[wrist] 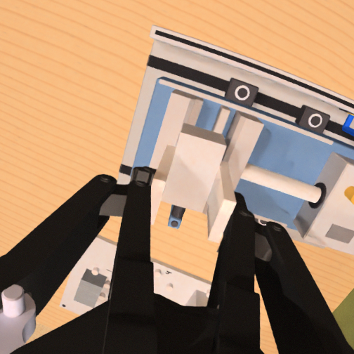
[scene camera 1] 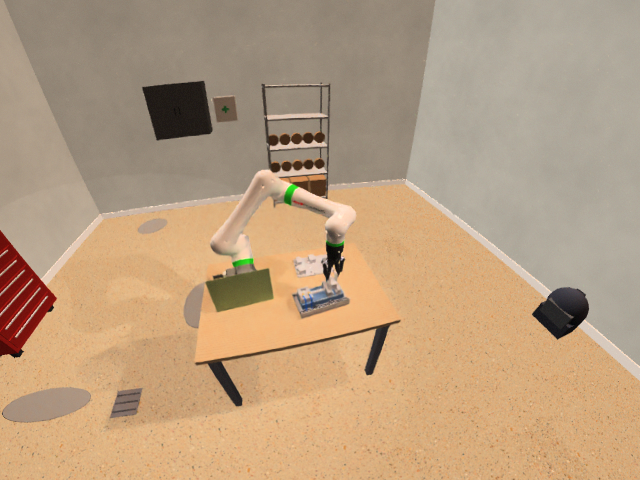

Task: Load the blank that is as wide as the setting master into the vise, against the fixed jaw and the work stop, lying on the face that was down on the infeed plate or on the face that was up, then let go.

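Places are measured from the arm's base along level axes (x right, y back, z down), in centimetres.
Where they show: gripper, fingertip midpoint: (scene camera 1: 332,282); arm's base, origin of the base link: (scene camera 1: 245,275).
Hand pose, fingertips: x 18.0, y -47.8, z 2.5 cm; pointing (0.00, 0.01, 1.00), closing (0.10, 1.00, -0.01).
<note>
Things, the pixels of their top centre, and the offset from my fingertips. Level surfaces: height alone.
- blue-bodied vise, middle of its top: (scene camera 1: 320,288) dx +1.1, dy +7.4, dz +1.8 cm
- white plate, middle of its top: (scene camera 1: 313,265) dx -29.9, dy +2.5, dz +10.9 cm
- table, its level: dz +11.7 cm
My gripper (scene camera 1: 332,279) (wrist: 191,169) is shut on a pale rectangular blank (wrist: 196,167), one pad on each side. The blank is over the gap between the vise's two pale jaws and overlaps both in the wrist view; how deep it sits, and whether it touches either, I cannot tell. The jaw (wrist: 172,122) at the left is at the vise's end; the other jaw (wrist: 246,132) is on the screw side. The blue-bodied vise (scene camera 1: 324,297) (wrist: 285,150) lies below the gripper. A small dark and blue part (wrist: 174,222) shows past the blank's near end. I cannot identify the setting master.
The white plate (scene camera 1: 311,266) (wrist: 102,252) with pegs and a grey patch lies behind the vise. A green panel (scene camera 1: 240,290) stands at the left on the table (scene camera 1: 279,328). The vise's screw (wrist: 280,183) runs to a pale end block (wrist: 332,200).
</note>
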